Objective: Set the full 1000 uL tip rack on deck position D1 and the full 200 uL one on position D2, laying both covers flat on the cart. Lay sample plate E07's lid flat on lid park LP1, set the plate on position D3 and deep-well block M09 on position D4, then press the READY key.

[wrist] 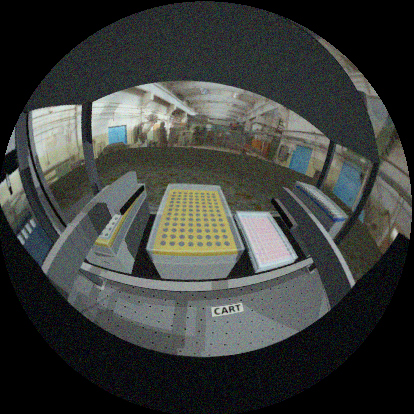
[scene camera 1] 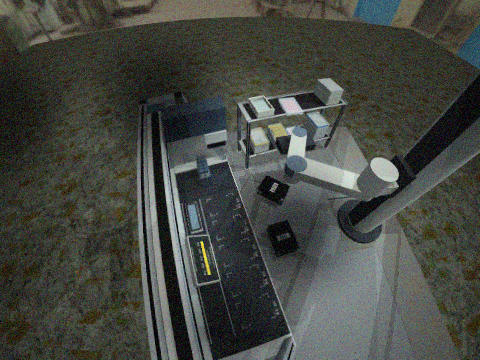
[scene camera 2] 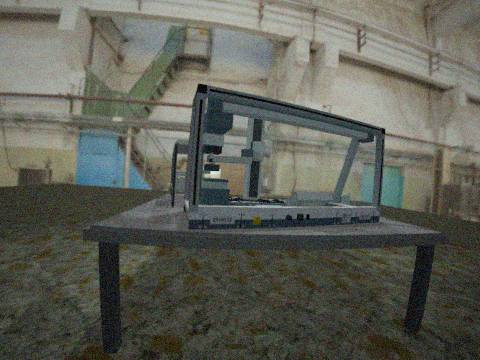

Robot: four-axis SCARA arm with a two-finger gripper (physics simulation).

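Note:
My gripper [scene camera 1: 290, 144] [scene camera 2: 212, 168] [wrist: 210, 184] is open and empty at the cart [scene camera 1: 247, 156] [wrist: 200, 285]. In the wrist view a yellow tip rack [scene camera 1: 277, 131] [wrist: 195, 220] under a clear cover lies ahead between the finger lines. A white-topped rack with yellow edging [scene camera 1: 259, 140] [wrist: 112, 231] is partly hidden behind the left finger. A pink plate [wrist: 266, 239] lies right of the yellow rack. A blue-edged rack [scene camera 1: 318, 124] [wrist: 322, 205] is farther right, behind the right finger. Rack sizes, E07 and M09 cannot be read.
The cart's top shelf holds a framed plate [scene camera 1: 261, 106], a pink plate [scene camera 1: 291, 105] and a grey box [scene camera 1: 329, 91]. Two black labelled blocks [scene camera 1: 273, 189] [scene camera 1: 283, 237] lie between arm and cart-side deck [scene camera 1: 250, 310]. A panel with a yellow strip [scene camera 1: 205, 259] is on the deck.

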